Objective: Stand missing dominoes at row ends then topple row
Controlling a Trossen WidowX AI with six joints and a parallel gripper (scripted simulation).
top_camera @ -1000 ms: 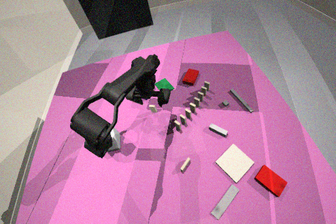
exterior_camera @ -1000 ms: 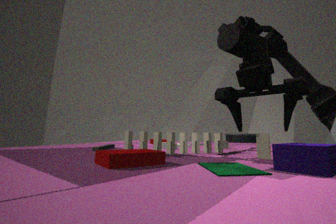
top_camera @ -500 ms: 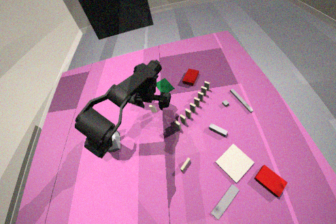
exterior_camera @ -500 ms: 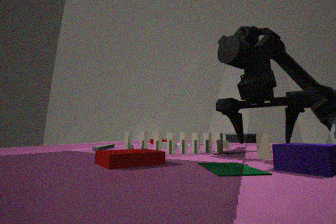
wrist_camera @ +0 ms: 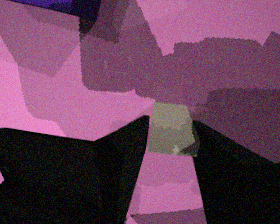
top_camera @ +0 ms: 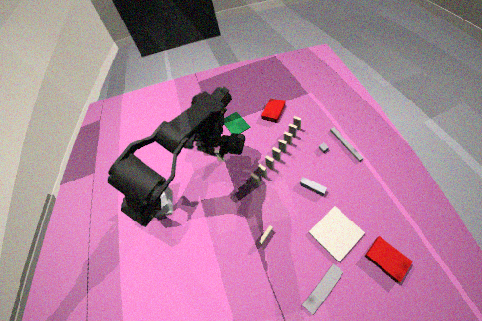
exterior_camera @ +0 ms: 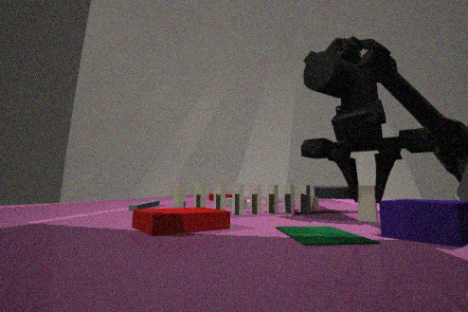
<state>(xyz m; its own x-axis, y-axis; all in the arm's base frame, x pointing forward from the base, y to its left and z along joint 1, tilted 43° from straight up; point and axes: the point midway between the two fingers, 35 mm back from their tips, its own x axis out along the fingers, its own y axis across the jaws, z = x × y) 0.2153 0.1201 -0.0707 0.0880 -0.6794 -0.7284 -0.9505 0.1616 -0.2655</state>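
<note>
Now: gripper tip 5 cm past the purple block, 12 cm to the right of it and 1 cm above it. From my gripper tip the other things lie so: small grey cube 34 cm ahead, 3 cm to the right, 2 cm below; green tile 6 cm ahead, 15 cm to the left, 3 cm below; white plate 30 cm ahead, 29 cm to the right, 2 cm below.
</note>
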